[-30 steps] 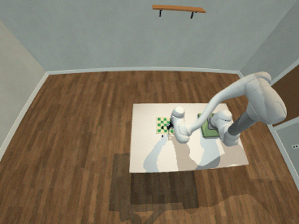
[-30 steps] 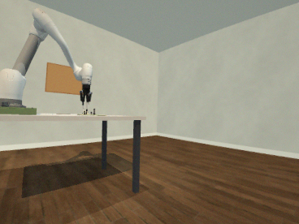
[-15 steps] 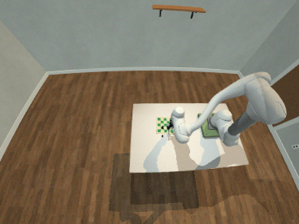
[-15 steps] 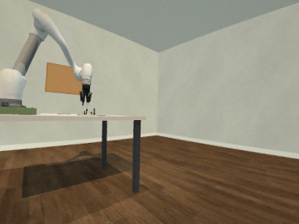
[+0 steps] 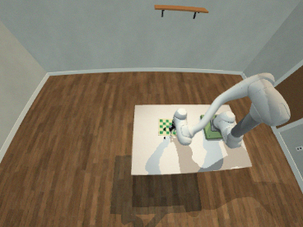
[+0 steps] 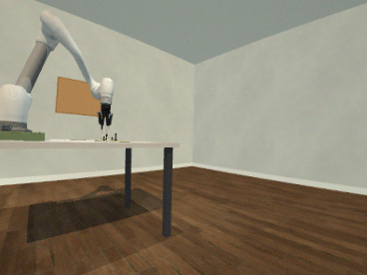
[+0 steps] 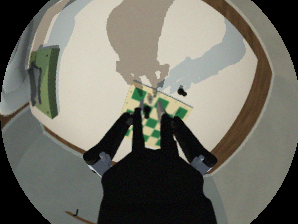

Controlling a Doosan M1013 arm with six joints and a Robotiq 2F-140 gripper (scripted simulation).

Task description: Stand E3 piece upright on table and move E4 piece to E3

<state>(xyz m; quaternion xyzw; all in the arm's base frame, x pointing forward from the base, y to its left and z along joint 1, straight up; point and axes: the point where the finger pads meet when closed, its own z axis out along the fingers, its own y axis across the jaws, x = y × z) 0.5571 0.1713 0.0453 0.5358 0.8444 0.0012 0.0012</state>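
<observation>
The pale piece lies 60 mm below my hand. Also, from my hand: dark piece: 70 mm ahead, 70 mm to the left, 70 mm below; then green-and-white chessboard: 50 mm ahead, 70 mm to the right, 90 mm below.
</observation>
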